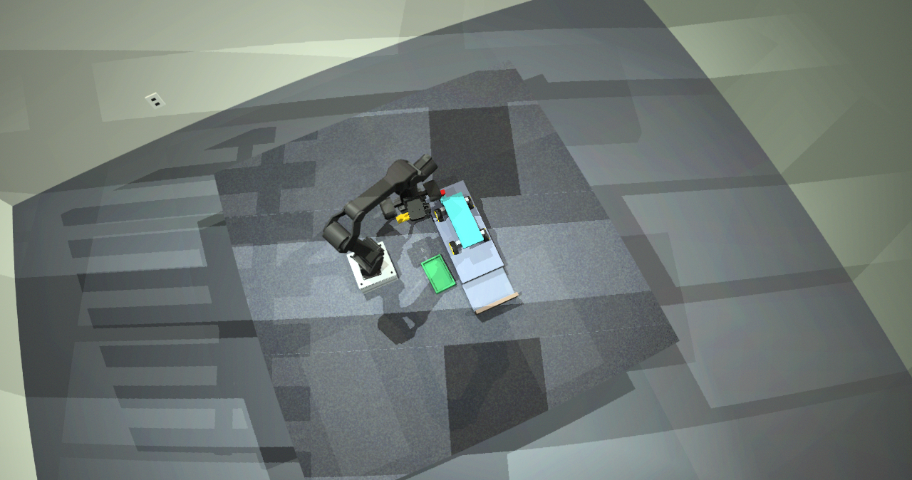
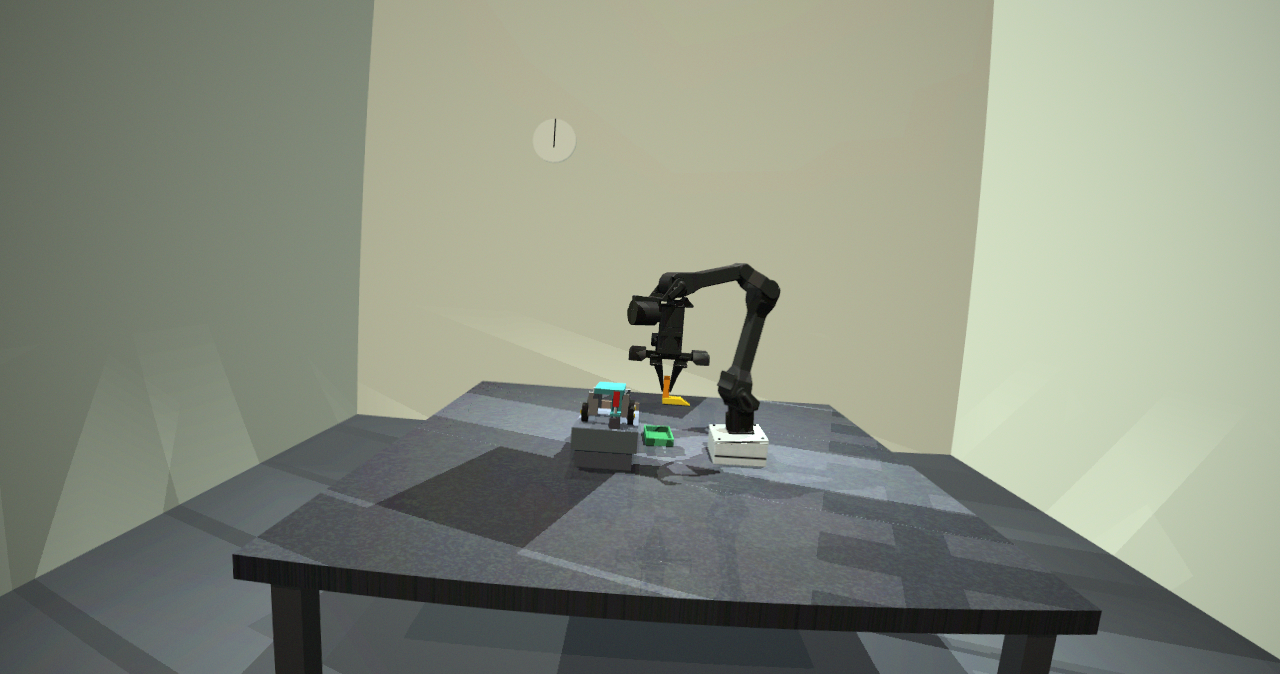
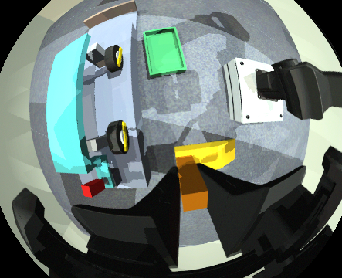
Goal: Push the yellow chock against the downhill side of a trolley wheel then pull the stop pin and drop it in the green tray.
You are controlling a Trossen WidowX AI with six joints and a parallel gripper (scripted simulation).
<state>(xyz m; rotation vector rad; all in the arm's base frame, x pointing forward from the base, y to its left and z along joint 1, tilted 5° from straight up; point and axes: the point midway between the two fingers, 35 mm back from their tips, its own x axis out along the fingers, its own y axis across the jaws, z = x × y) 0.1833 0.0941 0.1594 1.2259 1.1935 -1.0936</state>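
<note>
The red-headed stop pin is 110 mm ahead of my gripper tip, 40 mm to the left of it and 40 mm below it. Also, from my gripper tip: yellow chock 20 mm behind, 10 mm below; cyan-topped trolley 140 mm ahead, 70 mm to the right, 60 mm below; grey ramp 140 mm ahead, 80 mm to the right, 120 mm below.
</note>
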